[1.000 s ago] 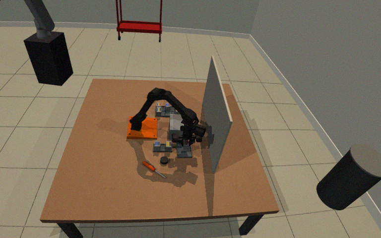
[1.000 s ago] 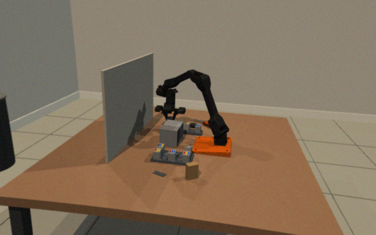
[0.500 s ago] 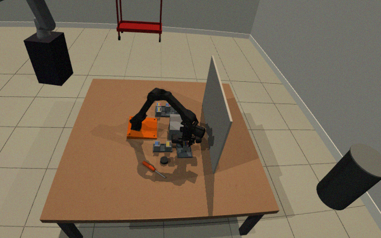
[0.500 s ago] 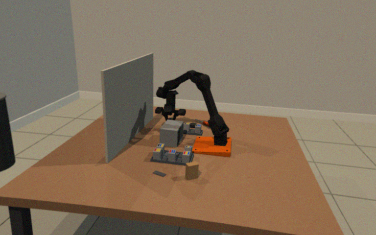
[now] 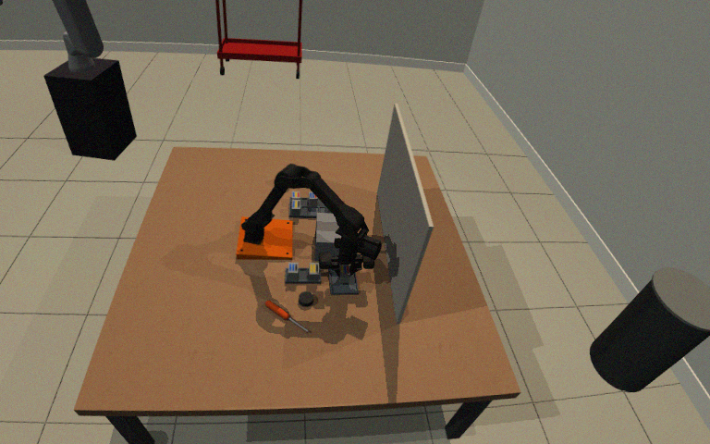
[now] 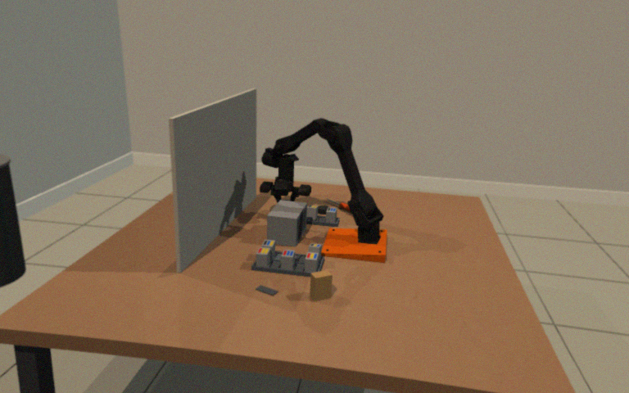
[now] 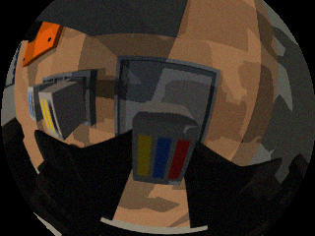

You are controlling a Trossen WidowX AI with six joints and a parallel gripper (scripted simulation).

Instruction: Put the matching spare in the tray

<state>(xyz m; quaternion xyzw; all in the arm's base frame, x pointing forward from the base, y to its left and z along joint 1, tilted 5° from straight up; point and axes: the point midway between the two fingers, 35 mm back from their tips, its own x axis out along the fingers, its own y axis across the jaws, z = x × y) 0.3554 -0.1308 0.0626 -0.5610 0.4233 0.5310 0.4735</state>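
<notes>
Now: the grey spare 2 cm above my gripper tip. From my gripper tip the other things lie so: grey mounted unit: 17 cm to the left, 8 cm behind, 2 cm above; dark grey tray: 2 cm below; black puck: 12 cm behind, 11 cm to the right, 2 cm below.
</notes>
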